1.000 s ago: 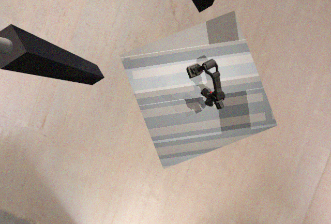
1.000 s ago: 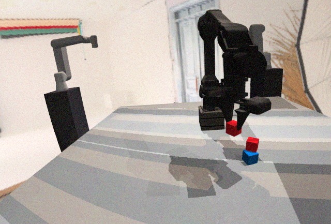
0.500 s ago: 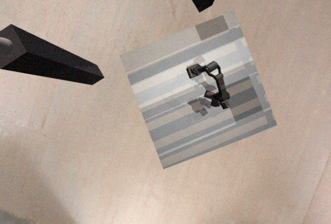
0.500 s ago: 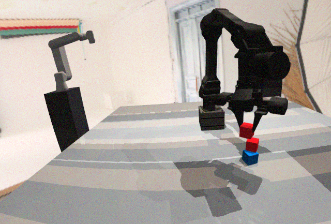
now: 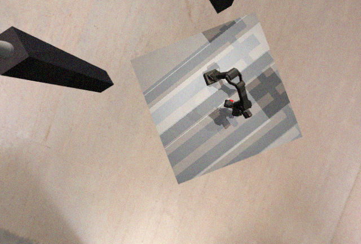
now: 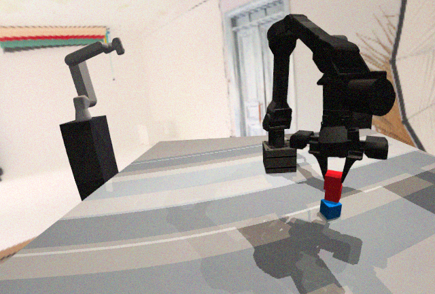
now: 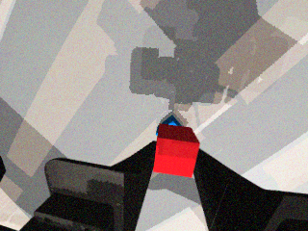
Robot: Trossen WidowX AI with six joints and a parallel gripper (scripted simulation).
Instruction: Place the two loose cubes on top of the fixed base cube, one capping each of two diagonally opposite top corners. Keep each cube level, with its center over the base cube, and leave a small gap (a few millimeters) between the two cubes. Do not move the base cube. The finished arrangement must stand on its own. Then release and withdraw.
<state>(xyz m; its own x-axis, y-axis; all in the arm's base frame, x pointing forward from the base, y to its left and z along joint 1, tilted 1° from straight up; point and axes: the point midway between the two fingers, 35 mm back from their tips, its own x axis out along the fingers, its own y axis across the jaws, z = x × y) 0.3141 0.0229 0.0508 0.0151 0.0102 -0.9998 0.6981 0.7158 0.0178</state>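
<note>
Now: gripper tip 10 mm past the blue base cube, 10 mm to the right of it and 80 mm above it.
</note>
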